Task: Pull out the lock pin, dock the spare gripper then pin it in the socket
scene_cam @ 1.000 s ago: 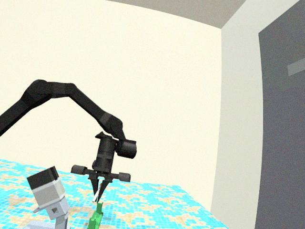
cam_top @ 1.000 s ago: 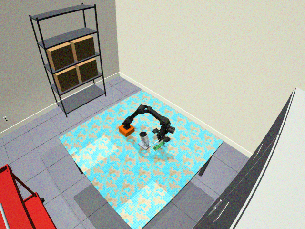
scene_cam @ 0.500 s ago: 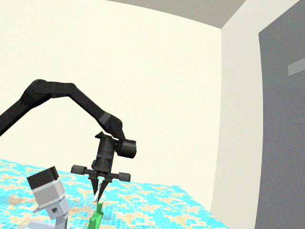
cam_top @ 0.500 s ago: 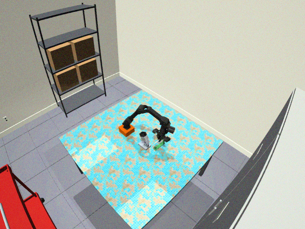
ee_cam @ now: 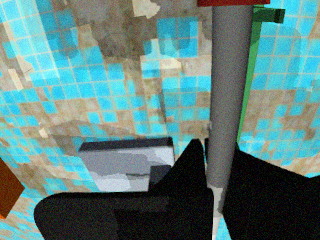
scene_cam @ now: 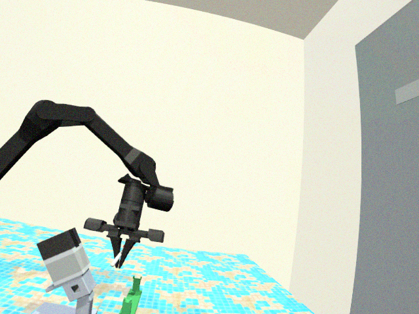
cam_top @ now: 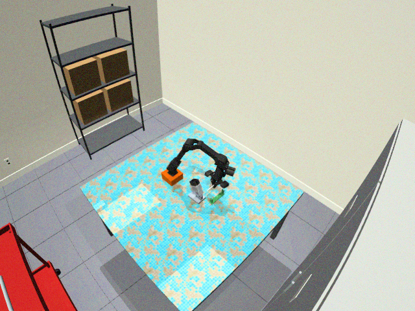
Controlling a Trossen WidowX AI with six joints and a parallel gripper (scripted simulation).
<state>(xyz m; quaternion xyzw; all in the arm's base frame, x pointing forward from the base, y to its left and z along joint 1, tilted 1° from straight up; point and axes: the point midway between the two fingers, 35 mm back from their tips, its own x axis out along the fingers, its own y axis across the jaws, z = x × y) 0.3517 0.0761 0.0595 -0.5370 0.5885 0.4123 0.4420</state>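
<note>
Now: gripper tip 70 mm past the grey mount, 90 mm to the left of it and 30 mm above it. Also, from my gripper tip: green rest: 40 mm ahead, 10 mm to the right, 60 mm below; then spare gripper: 80 mm behind, 100 mm to the right, 40 mm above.
</note>
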